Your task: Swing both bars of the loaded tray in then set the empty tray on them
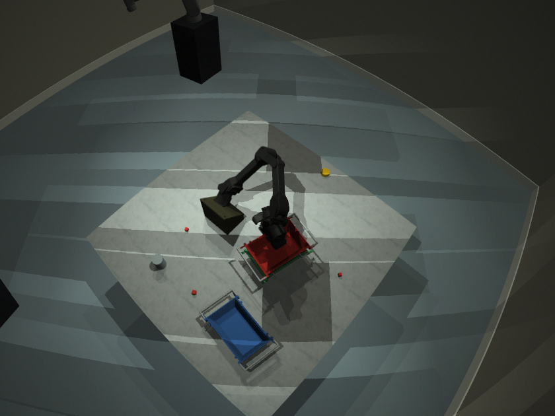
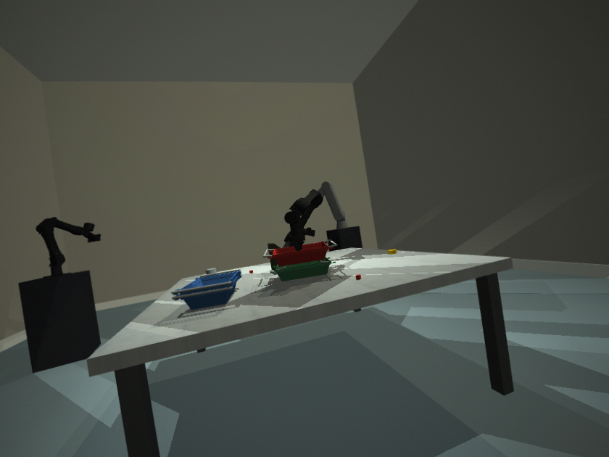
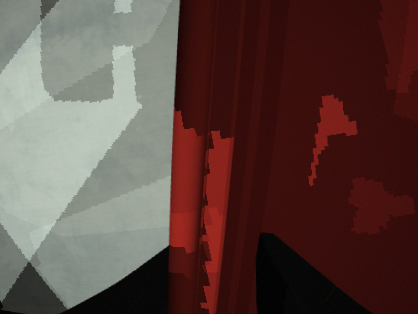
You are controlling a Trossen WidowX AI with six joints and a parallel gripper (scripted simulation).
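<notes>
The red tray lies 6 cm ahead of my gripper tip, 3 cm to the right of it and 3 cm above it. From my gripper tip the other things lie so: yellow disc: 56 cm to the left, 8 cm below, 1 cm ahead; then grey cylinder: 39 cm to the right, 37 cm behind, 5 cm below.
</notes>
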